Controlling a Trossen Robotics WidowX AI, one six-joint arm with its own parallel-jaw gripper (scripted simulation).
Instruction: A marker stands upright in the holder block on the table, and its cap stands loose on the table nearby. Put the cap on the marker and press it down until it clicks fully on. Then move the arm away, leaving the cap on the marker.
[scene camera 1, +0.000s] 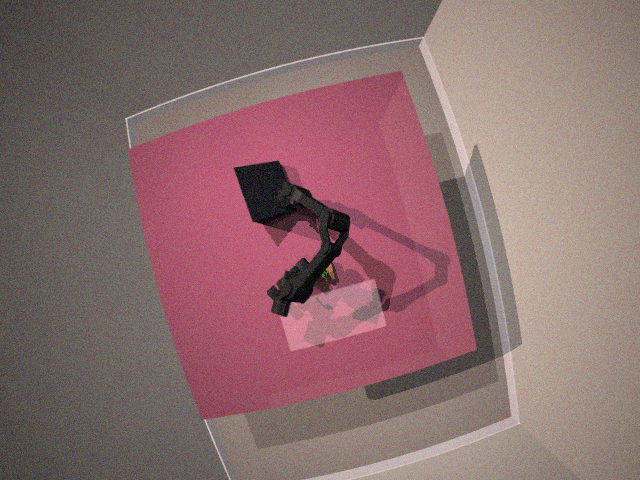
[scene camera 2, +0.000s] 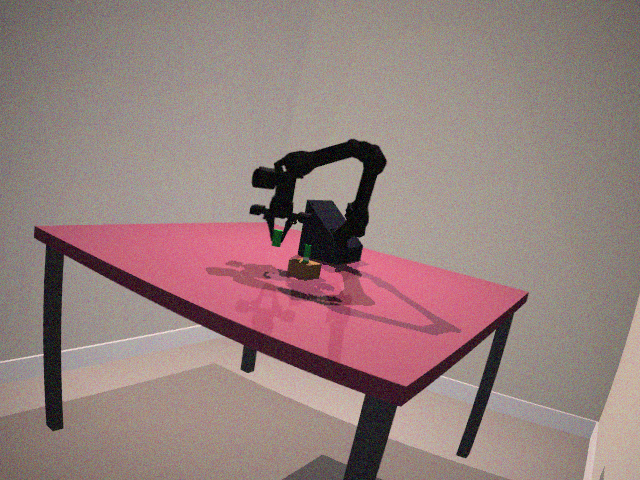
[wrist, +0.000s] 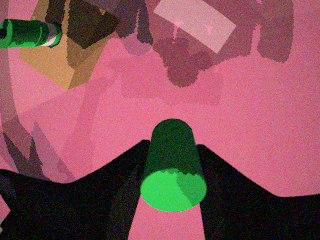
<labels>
my gripper: holds a green cap (wrist: 173, 181)
</labels>
